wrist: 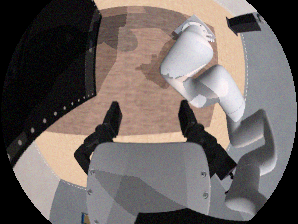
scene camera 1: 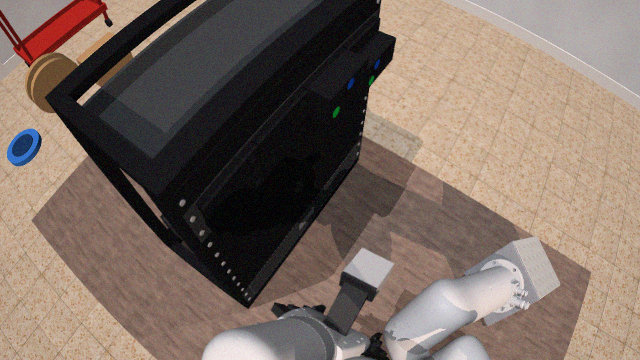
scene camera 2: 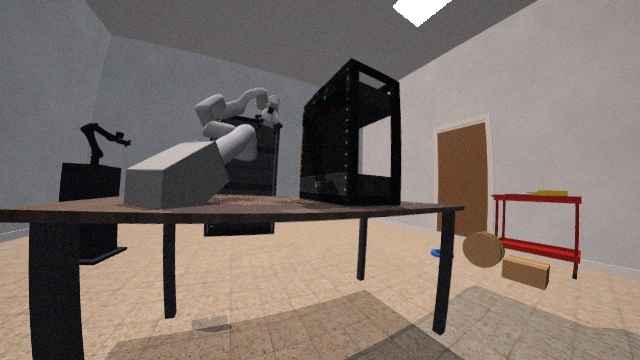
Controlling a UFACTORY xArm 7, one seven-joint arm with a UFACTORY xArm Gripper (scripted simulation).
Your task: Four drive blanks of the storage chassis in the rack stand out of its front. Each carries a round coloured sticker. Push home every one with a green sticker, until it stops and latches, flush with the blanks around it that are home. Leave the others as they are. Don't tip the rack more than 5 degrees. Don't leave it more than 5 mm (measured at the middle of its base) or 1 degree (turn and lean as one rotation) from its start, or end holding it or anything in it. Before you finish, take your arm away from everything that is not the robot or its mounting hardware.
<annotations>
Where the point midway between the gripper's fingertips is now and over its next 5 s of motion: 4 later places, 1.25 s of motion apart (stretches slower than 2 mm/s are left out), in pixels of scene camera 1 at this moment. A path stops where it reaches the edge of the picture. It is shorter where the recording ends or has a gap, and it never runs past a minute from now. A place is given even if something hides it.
My gripper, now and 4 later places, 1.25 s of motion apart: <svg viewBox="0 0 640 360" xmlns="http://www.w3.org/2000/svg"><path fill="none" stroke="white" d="M347 328L347 274L423 155L472 132L401 126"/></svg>
</annotations>
